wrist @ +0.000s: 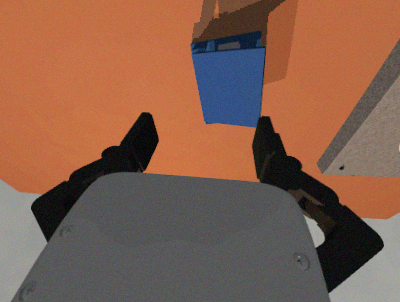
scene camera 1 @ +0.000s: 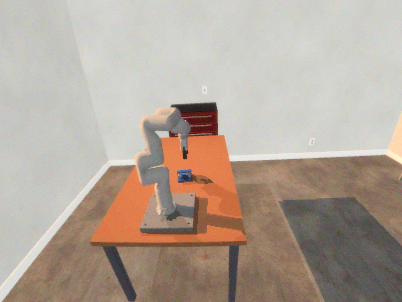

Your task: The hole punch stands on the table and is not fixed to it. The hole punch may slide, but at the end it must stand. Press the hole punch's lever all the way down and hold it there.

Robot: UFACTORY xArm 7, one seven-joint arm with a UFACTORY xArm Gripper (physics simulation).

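Pixels of known places: gripper, fingertip midpoint: (wrist: 203, 128) (scene camera 1: 185, 156); arm's base, link origin: (scene camera 1: 166, 208).
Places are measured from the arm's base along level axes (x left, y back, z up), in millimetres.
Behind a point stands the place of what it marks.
The blue hole punch (scene camera 1: 184, 175) {y -423, x -29, z -24 mm} (wrist: 229, 85) {y -405, x -48, z 34 mm} stands upright on the orange table, in front of the robot's base in scene camera 1. In the wrist view its flat blue face shows at the top centre, with a darker recess at its far edge. How far its lever is raised cannot be told. My gripper (scene camera 1: 185, 156) {y -432, x -55, z 151 mm} (wrist: 203, 128) {y -432, x -55, z 151 mm} is open and empty. It hangs above the table, beyond the hole punch in scene camera 1, and does not touch it. In the wrist view the right fingertip overlaps the punch's near right corner in the picture.
The orange table (scene camera 1: 210, 155) {y -809, x -213, z -36 mm} (wrist: 100, 65) {y -637, x -33, z -36 mm} bears the robot's grey base plate (scene camera 1: 150, 220) {y 111, x 70, z -2 mm} (wrist: 370, 135) {y -122, x 24, z 2 mm}, which shows at the right in the wrist view. A red drawer cabinet (scene camera 1: 212, 120) stands behind the table. Shadows fall around the punch.
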